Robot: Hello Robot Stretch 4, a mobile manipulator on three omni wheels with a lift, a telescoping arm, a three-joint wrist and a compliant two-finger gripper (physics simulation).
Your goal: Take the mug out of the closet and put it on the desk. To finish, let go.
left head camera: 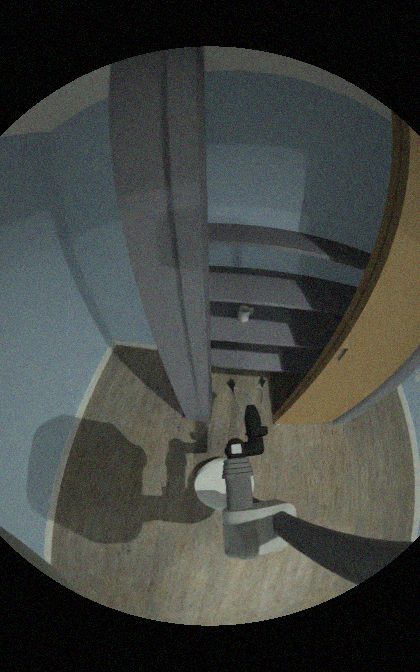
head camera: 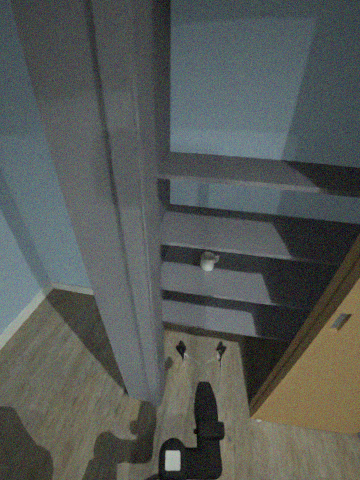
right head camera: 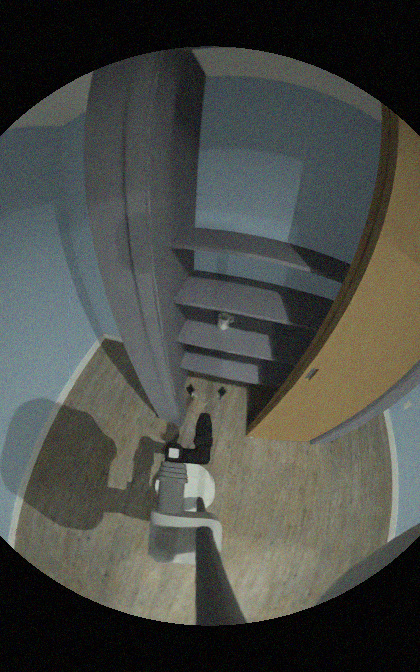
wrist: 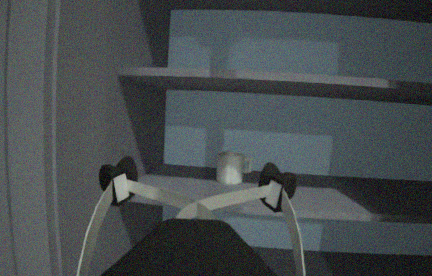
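Observation:
A small white mug stands upright on a middle shelf of the grey closet. In the wrist view its handle points right. My gripper is open, its two fingertips wide apart with no object between them. It is in front of the closet opening, short of the shelves. In the wrist view the mug shows beyond the fingers, between them and nearer the right fingertip. The desk does not show in these views.
The closet's side panel and front post rise at the left of the arm. An orange-yellow sliding door covers the closet's right side. Further shelves lie above and below the mug. A blue wall is at the far left.

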